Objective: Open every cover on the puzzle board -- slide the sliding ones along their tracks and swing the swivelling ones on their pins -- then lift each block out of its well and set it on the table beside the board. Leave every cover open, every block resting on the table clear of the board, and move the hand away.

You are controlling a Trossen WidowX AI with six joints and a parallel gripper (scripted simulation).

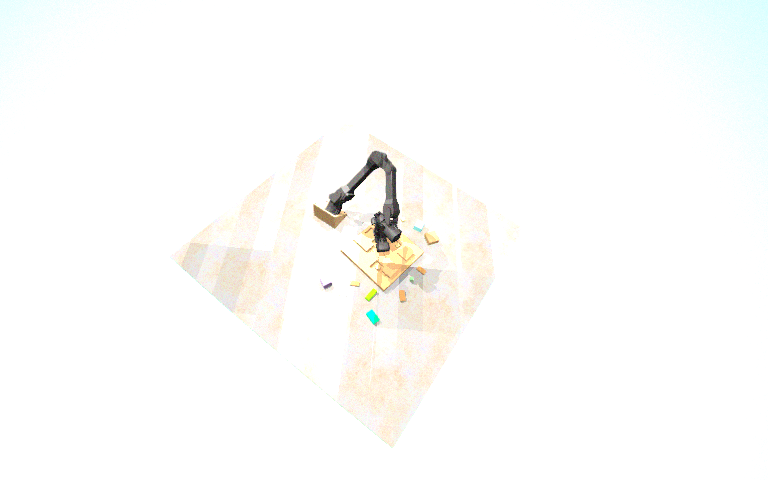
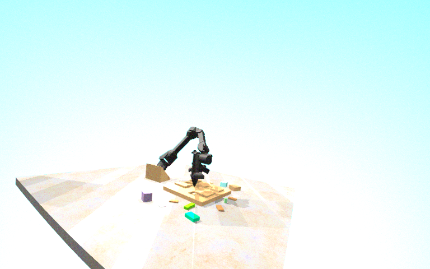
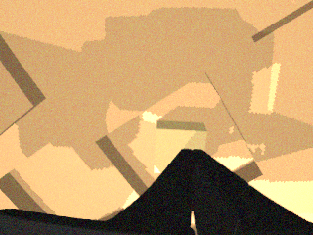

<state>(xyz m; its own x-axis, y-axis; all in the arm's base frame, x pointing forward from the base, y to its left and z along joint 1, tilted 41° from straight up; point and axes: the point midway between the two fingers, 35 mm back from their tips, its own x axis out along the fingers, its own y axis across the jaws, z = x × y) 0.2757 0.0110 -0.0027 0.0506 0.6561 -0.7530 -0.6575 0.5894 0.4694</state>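
The tan puzzle board lies 50 mm ahead of my gripper tip and 10 mm to the right of it. The rest, counted from my gripper tip: light cyan block 130 mm ahead, 210 mm to the left; purple cube 100 mm behind, 320 mm to the right; bright green bar 110 mm ahead, 250 mm to the right, 10 mm below.
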